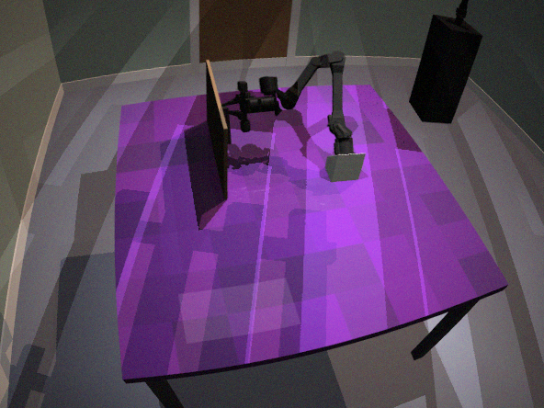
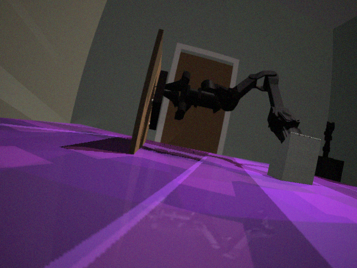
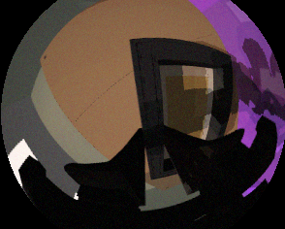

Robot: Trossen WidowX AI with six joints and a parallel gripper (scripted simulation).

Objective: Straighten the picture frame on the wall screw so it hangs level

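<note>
Now: the dark picture frame 50 mm below my gripper tip and 20 mm to the left of it. Round my gripper tip: wooden wall panel 60 mm below, 10 mm to the left, 10 mm ahead.
</note>
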